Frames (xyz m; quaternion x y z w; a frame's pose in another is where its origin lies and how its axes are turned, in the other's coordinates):
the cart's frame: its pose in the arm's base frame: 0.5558 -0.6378 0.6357 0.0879 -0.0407 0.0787 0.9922
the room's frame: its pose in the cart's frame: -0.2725 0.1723 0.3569 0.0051 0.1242 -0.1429 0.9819
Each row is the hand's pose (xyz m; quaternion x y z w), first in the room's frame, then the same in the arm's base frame.
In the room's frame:
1: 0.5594 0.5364 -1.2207 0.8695 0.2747 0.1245 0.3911
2: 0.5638 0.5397 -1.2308 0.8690 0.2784 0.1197 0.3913
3: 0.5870 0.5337 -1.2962 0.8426 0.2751 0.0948 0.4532
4: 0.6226 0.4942 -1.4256 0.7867 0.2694 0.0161 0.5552
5: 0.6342 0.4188 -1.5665 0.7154 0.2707 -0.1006 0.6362
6: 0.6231 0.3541 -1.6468 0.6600 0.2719 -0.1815 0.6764
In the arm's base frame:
1: 0.6259 0.1238 -0.2148 0.9217 0.2523 0.0427 0.2914
2: 0.6288 0.1285 -0.2249 0.9209 0.2564 0.0383 0.2910
3: 0.6388 0.1326 -0.2938 0.8976 0.2627 0.0126 0.3536
4: 0.6453 0.1144 -0.4323 0.8434 0.2768 -0.0659 0.4559
5: 0.6218 0.0654 -0.5831 0.7687 0.2998 -0.1787 0.5359
6: 0.5885 0.0178 -0.6690 0.7096 0.3149 -0.2556 0.5761

